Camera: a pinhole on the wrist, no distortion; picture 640 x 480 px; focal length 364.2 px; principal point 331.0 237.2 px. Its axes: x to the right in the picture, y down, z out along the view. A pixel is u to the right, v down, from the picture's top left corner.
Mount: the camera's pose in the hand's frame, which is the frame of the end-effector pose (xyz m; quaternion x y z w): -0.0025 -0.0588 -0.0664 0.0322 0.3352 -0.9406 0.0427
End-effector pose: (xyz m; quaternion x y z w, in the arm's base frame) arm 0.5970 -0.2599 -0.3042 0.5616 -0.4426 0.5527 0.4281
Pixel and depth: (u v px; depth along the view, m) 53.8 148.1 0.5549
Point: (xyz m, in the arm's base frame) 0.9857 -0.6723 0.0730
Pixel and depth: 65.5 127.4 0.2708
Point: 0.7989 -0.4320 -0.1309
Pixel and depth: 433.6 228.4 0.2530
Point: 0.8399 -0.3280 -0.3873
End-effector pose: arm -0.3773 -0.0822 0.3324 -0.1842 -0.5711 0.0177 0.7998
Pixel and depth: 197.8 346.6 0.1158
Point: -0.3968 -0.2172 0.4189
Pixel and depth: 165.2 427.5 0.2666
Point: -0.4521 -0.3409 0.5657
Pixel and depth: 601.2 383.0 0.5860
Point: -0.8269 -0.7226 0.1993
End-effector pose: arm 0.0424 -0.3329 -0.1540 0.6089 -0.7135 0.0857 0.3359
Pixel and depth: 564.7 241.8 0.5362
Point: 0.3295 -0.3098 -0.7242
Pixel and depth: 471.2 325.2 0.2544
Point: 0.2677 -0.3610 -0.3547
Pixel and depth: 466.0 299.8 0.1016
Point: 0.1732 -0.3320 -0.2163
